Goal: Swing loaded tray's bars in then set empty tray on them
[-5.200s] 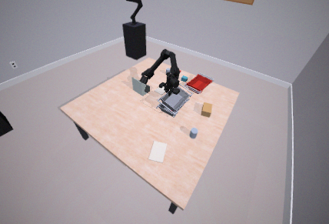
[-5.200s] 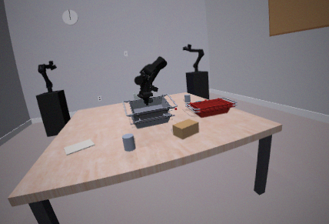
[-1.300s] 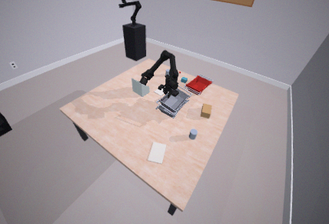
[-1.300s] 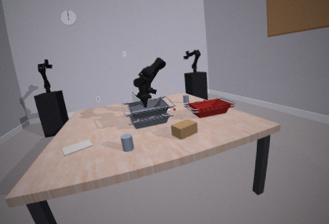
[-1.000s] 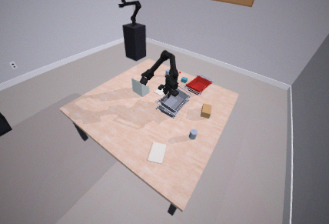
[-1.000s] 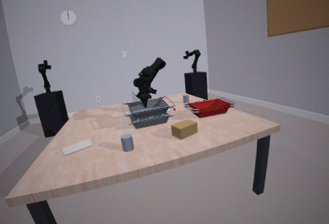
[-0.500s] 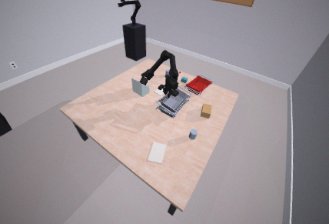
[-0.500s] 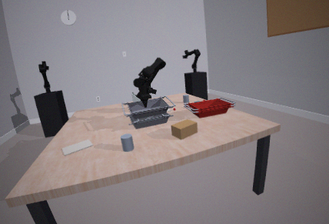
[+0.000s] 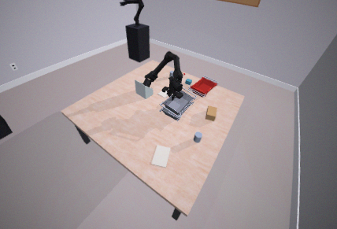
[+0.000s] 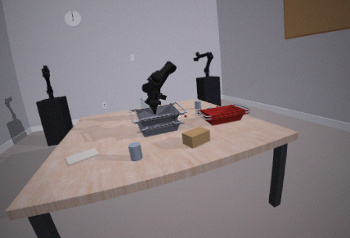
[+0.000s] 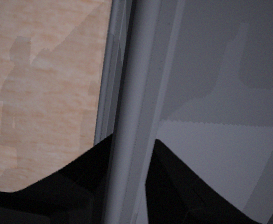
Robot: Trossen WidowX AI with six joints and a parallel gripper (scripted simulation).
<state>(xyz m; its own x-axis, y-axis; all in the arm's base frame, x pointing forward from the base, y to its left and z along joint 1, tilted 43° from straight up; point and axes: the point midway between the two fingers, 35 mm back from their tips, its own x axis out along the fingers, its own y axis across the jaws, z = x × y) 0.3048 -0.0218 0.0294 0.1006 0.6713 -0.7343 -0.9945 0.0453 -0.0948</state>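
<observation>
Right now my gripper tip is 7 cm short of the grey tray and 2 cm below it. The rest, counted from my gripper tip: tan box 34 cm ahead, 14 cm to the left, 7 cm below; then teal block 46 cm to the left, 8 cm below, 8 cm behind.
</observation>
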